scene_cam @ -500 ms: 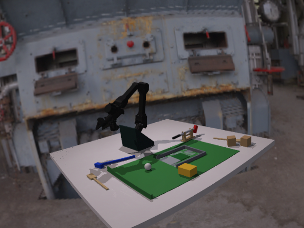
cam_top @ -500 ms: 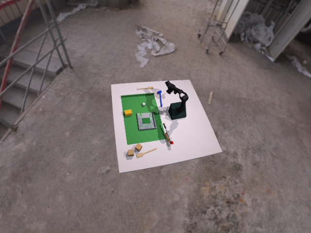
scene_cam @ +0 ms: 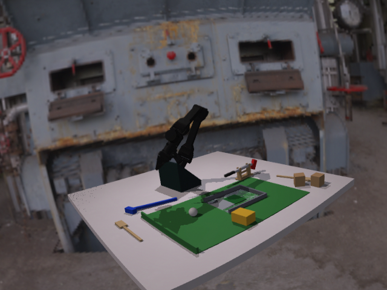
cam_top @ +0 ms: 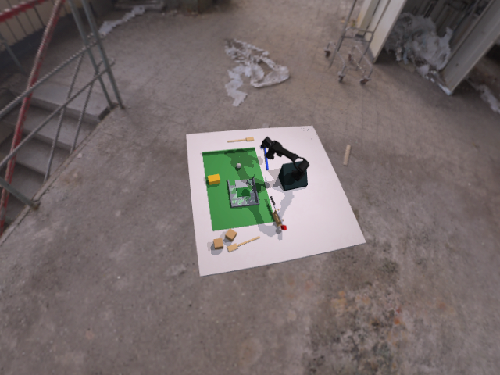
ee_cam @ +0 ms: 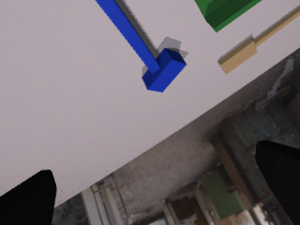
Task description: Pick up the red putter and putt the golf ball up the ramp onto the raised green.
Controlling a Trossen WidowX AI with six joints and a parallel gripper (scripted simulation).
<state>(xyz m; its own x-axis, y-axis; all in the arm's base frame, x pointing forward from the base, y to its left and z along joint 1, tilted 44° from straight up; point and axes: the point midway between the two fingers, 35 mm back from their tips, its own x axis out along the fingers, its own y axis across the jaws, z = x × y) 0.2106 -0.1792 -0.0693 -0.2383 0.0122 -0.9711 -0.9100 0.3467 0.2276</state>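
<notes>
Right now the blue putter is 180 mm below my gripper tip, 70 mm to the right of it and 10 mm ahead of it. Also, from my gripper tip: yellow block: 470 mm ahead, 190 mm to the left, 170 mm below; white golf ball: 260 mm ahead, 170 mm below, 50 mm to the left; green mat: 290 mm ahead, 230 mm to the left, 190 mm below.
</notes>
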